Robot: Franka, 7 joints.
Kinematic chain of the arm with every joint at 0, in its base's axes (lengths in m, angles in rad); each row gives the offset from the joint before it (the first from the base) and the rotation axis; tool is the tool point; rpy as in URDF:
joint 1: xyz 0 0 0.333 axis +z
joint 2: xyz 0 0 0 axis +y
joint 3: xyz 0 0 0.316 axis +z
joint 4: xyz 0.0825 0 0 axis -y
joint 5: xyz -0.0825 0 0.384 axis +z
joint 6: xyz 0 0 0 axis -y
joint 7: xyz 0.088 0 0 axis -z
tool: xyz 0 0 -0.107 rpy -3.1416 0 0
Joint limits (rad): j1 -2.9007..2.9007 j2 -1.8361..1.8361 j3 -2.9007..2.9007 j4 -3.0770..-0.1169 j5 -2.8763..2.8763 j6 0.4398..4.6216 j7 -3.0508..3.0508
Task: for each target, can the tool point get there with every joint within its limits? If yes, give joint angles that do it. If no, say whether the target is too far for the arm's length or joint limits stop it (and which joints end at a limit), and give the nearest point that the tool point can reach.
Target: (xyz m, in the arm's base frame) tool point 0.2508 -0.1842 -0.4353
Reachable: no: joint limits stop it (at a limit: joint 2) | nearest point 0.2480 -0.1822 -0.3602 | short by 0.075 m
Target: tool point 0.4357 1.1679 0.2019
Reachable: no: too far | nearest point 0.2982 0.7994 0.2433 | short by 0.396 m
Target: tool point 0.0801 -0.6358 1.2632
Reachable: no: too far | nearest point 0.0608 -0.4829 1.0395 | short by 0.272 m
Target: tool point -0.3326 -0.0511 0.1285
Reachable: yes | joints 1.2066 -0.4351 2.3167 -2.6574 2.3425 2.7028 1.6482
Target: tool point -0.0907 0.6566 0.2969
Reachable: yes | joints 2.4244 1.2448 -1.3920 -1.2214 -2.1566 3.8544 -0.4094
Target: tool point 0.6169 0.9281 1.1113
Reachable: no: too far | nearest point 0.3893 0.5858 0.8242 | short by 0.501 m
